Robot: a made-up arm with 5 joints. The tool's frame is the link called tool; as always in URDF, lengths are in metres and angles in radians. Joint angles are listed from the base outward.
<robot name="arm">
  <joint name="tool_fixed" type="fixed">
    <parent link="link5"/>
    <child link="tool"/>
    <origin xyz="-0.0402 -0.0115 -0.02" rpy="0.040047 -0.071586 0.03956"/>
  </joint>
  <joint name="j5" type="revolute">
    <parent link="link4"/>
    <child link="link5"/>
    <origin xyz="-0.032 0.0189 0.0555"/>
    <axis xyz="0 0 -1"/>
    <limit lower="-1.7" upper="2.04"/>
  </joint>
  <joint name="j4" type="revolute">
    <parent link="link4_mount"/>
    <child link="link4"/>
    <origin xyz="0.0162 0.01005 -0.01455"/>
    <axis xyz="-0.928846 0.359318 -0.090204"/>
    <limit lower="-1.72" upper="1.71"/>
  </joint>
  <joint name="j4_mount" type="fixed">
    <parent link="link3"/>
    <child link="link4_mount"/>
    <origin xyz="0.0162 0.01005 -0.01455"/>
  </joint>
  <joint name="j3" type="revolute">
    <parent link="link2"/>
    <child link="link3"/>
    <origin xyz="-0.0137 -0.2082 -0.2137"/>
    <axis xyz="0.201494 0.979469 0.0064"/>
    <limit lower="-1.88" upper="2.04"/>
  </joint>
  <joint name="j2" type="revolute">
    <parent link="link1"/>
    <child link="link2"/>
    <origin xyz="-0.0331 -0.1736 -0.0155"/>
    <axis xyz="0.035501 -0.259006 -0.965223"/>
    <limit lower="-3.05" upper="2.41"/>
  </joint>
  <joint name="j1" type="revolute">
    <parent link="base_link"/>
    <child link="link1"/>
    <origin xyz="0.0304 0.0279 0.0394"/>
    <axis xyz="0 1 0"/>
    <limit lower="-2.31" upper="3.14"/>
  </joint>
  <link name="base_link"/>
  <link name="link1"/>
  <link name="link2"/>
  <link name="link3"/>
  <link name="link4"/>
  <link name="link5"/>
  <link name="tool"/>
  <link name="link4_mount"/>
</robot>
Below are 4 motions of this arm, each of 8 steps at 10 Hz.
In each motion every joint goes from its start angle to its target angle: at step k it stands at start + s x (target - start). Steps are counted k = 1, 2, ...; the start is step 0. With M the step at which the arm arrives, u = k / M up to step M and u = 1 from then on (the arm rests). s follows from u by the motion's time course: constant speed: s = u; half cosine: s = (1 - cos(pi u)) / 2; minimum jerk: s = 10 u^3 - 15 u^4 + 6 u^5.
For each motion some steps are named. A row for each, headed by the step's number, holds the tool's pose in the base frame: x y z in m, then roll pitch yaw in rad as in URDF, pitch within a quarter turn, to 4 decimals.
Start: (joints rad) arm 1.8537 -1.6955 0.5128 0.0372 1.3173
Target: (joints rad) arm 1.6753 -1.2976 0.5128 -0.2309 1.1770
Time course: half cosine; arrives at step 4
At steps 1, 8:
1: -0.1923 -0.2304 0.0377 2.1552 0.7902 2.8393
8: -0.1768 -0.2630 0.0052 2.7754 0.8516 -3.0495

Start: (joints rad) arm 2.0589 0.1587 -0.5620 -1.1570 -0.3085
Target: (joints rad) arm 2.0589 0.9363 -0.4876 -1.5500 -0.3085
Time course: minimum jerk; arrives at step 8
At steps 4, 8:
4: -0.1820 -0.3286 0.2875 0.5811 0.5507 -0.1656
8: -0.1862 -0.2869 0.3177 0.3521 0.2825 -0.2262

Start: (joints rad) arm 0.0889 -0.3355 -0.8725 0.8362 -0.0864
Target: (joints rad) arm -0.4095 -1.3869 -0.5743 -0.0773 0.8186
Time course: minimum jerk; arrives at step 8
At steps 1, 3, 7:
1: -0.0241 -0.3044 -0.2051 -0.8272 -0.4231 0.3027
3: 0.0300 -0.3082 -0.2107 -0.5786 -0.6134 0.4486
7: 0.1725 -0.2826 -0.1702 0.1057 -0.5539 0.5942

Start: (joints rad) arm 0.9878 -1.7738 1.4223 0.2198 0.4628
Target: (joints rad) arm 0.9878 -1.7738 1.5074 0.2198 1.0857
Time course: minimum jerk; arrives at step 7
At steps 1, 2, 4, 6, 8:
1: -0.0955 -0.1871 -0.1487 1.4914 0.5988 -2.9980
2: -0.0967 -0.1871 -0.1459 1.4837 0.6724 -2.9973
4: -0.1038 -0.1878 -0.1357 1.4339 0.9668 -3.0101
6: -0.1103 -0.1890 -0.1300 1.3562 1.1729 -3.0592
8: -0.1108 -0.1891 -0.1296 1.3481 1.1866 -3.0653

